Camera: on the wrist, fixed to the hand. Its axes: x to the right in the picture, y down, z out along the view.
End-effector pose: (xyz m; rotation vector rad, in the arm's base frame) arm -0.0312 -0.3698 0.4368 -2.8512 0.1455 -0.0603
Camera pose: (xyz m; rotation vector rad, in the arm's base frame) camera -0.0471 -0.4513 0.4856 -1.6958 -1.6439 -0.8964
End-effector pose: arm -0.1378 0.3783 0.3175 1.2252 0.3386 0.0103
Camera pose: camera -0.1504 0.4645 0.3585 1.1737 1.7350 -1.1959
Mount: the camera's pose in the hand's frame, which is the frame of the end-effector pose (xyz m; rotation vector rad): -0.0059 0.0654 -0.0704 0.5408 0.4931 -1.5601
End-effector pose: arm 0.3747 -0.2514 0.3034 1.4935 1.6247 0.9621
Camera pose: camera 0.3431 -0.2578 0.3941 -0.1420 2.7028 -0.0775
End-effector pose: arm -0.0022 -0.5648 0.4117 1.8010 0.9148 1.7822
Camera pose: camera -0.0620 -0.6233 0.4593 0.2830 2.2301 0.8511
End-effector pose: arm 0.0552 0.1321 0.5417 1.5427 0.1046 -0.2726
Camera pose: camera 0.0724 0.2031 0.6044 1.7186 1.7666 -1.1912
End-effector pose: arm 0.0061 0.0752 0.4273 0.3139 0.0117 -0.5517
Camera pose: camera 0.0400 0.1518 0.3798 0.9682 0.6379 -2.0221
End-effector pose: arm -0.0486 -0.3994 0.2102 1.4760 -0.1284 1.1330
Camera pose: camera -0.1333 -0.3639 0.2391 1.1385 1.5082 0.1390
